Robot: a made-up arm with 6 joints.
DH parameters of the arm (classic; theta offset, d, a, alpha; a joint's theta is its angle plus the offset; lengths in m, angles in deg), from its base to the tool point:
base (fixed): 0 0.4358 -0.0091 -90
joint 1: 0 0.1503 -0.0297 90
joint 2: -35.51 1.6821 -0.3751 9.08
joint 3: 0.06 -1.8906 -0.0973 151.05
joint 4: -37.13 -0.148 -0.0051 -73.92
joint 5: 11.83 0.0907 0.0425 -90
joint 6: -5.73 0 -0.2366 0
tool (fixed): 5.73 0.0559 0 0
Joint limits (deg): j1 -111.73..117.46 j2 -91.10..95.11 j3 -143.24..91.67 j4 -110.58..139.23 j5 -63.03..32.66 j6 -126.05..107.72
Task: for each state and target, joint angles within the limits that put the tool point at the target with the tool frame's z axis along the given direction. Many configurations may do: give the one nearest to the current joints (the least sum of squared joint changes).
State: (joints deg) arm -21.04 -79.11 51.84 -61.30 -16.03 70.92
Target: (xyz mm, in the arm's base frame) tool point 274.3 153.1 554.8 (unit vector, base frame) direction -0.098 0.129 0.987
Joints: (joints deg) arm -15.26 -89.91 75.98 -15.84 -5.99 56.31
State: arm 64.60 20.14 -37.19 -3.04 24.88 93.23
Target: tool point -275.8 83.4 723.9 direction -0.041 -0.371 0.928
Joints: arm 36.76 51.53 13.27 29.38 32.66 105.48
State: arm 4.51 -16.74 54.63 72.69 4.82 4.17
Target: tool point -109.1 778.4 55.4 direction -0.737 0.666 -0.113
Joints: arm -44.92 -2.33 34.21 86.52 32.30 -11.71
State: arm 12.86 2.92 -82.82 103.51 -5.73 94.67
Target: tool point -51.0 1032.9 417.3 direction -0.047 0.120 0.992
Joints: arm -26.76 -12.03 -49.93 127.51 -11.30 107.72
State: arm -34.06 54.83 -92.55 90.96 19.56 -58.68
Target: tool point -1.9 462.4 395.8 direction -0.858 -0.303 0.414
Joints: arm -64.39 11.15 -114.54 63.39 -23.26 -56.31
